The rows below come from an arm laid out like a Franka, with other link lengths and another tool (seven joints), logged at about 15 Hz.
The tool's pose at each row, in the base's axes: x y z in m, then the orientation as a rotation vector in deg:
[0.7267, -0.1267, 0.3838, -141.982, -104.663, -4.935]
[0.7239, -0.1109, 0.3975, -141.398, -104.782, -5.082]
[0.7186, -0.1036, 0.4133, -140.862, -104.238, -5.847]
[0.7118, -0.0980, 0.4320, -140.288, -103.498, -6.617]
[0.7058, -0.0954, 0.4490, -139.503, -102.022, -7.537]
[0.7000, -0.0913, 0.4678, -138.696, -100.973, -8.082]
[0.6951, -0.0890, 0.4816, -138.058, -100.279, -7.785]
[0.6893, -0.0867, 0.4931, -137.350, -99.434, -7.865]
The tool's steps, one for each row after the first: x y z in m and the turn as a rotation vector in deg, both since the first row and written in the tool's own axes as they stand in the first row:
[0.0153, -0.0076, -0.0124, 0.268, 0.314, -0.280]
[0.0220, -0.0150, -0.0276, 0.549, 1.162, -0.198]
[0.0268, -0.0235, -0.0458, 0.934, 2.103, -0.024]
[0.0289, -0.0303, -0.0626, 1.714, 3.498, 0.474]
[0.0327, -0.0373, -0.0810, 2.469, 4.558, 0.743]
[0.0345, -0.0429, -0.0946, 3.319, 4.978, 0.898]
[0.0359, -0.0493, -0.1059, 4.118, 5.680, 1.105]

